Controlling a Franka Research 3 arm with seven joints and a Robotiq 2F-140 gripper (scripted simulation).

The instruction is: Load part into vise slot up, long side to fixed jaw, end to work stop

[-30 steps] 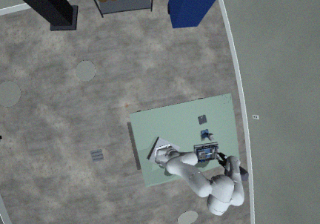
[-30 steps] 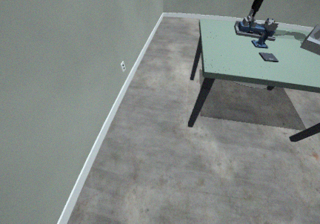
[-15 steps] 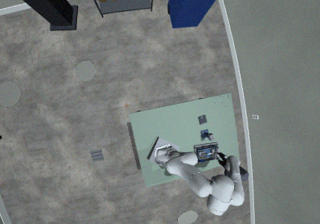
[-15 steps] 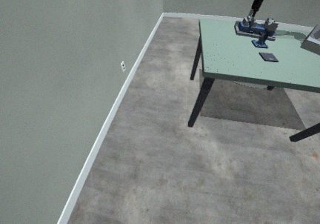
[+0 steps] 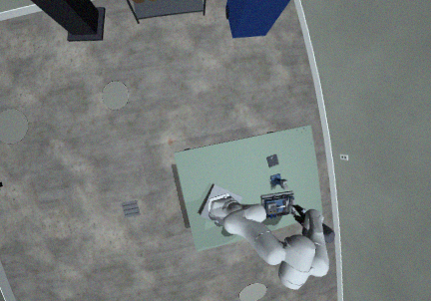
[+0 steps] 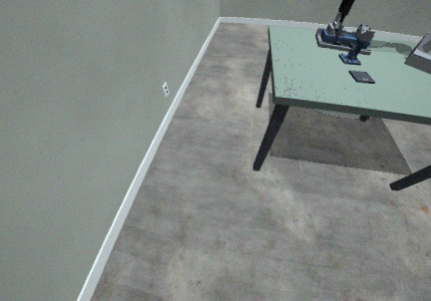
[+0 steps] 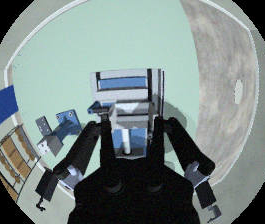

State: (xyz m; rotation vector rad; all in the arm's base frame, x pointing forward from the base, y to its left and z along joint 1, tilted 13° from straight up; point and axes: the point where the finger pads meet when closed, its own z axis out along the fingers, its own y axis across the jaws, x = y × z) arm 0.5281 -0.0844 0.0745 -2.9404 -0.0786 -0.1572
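Now: hand 2 cm above the part. The rest, counted from my hand: vise 8 cm below, 7 cm behind, 2 cm to the left.
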